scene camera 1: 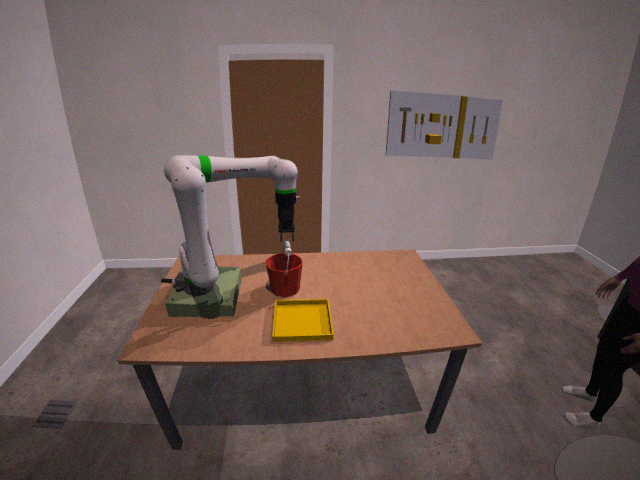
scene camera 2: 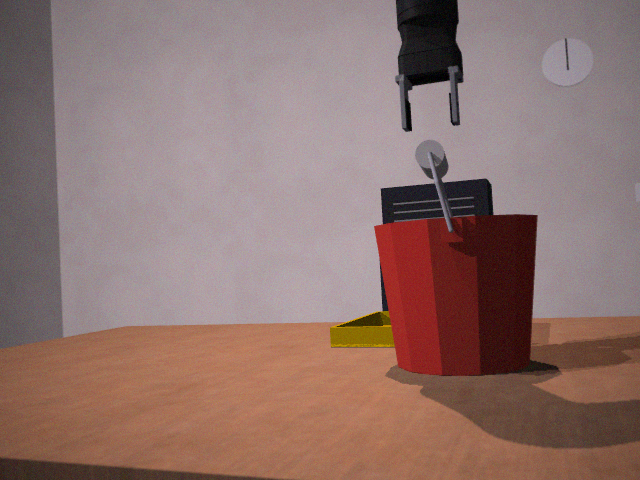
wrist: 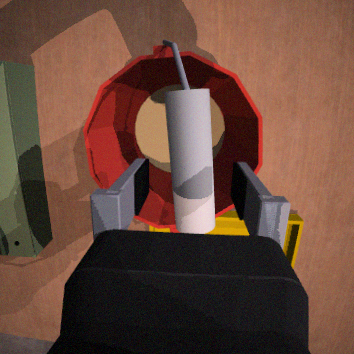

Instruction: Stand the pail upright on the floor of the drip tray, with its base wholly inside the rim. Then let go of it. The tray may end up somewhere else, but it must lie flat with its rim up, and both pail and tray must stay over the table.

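Places are measured from the arm's base along level axes (x back, y right, z up), in metres.
Pixels of known places: gripper, fingertip midpoint: (scene camera 1: 287, 240) (scene camera 2: 430, 127) (wrist: 189, 177).
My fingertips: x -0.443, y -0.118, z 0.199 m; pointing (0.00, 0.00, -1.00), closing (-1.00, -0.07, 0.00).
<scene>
Behind a point stands the place of what it marks.
The red pail (scene camera 1: 283, 279) {x -0.426, y -0.028, z 0.033 m} (scene camera 2: 460, 299) {x -0.405, y -0.194, z -0.002 m} (wrist: 107, 150) {x -0.343, y -0.093, z 0.040 m} stands upright on the table, behind the tray in scene camera 1. Its wire handle is raised, with a pale cylindrical grip (scene camera 1: 287, 248) {x -0.446, y -0.084, z 0.174 m} (scene camera 2: 432, 157) {x -0.429, y -0.177, z 0.153 m} (wrist: 190, 160) {x -0.442, y -0.122, z 0.174 m} above the rim. The yellow drip tray (scene camera 1: 302, 338) {x -0.527, y 0.277, z -0.068 m} (scene camera 2: 361, 336) {x -0.596, y 0.014, z -0.067 m} (wrist: 295, 245) {x -0.643, y 0.060, z -0.054 m} lies flat with its rim up, partly hidden by the pail in scene camera 2 and the wrist view. My gripper (scene camera 1: 287, 239) {x -0.443, y -0.118, z 0.199 m} (scene camera 2: 433, 127) {x -0.443, y -0.118, z 0.199 m} (wrist: 189, 177) {x -0.443, y -0.118, z 0.199 m} is open and empty, pointing down a little above the handle grip. In the wrist view the grip shows between the two fingers, nearly parallel to them.
The green base block (scene camera 1: 204, 304) {x -0.067, y 0.128, z -0.013 m} (wrist: 20, 160) {x -0.184, y -0.050, z -0.020 m} of the arm stands on the table (scene camera 1: 392, 310) {x -0.958, y 0.072, z -0.083 m} (scene camera 2: 206, 392) {x -0.647, y -0.309, z -0.082 m} (wrist: 310, 100) {x -0.625, y -0.183, z -0.083 m}, left of the pail and tray in scene camera 1. A dark panel (scene camera 2: 435, 198) shows behind the pail in scene camera 2. A person (scene camera 1: 615, 335) stands off the table's right side.
</scene>
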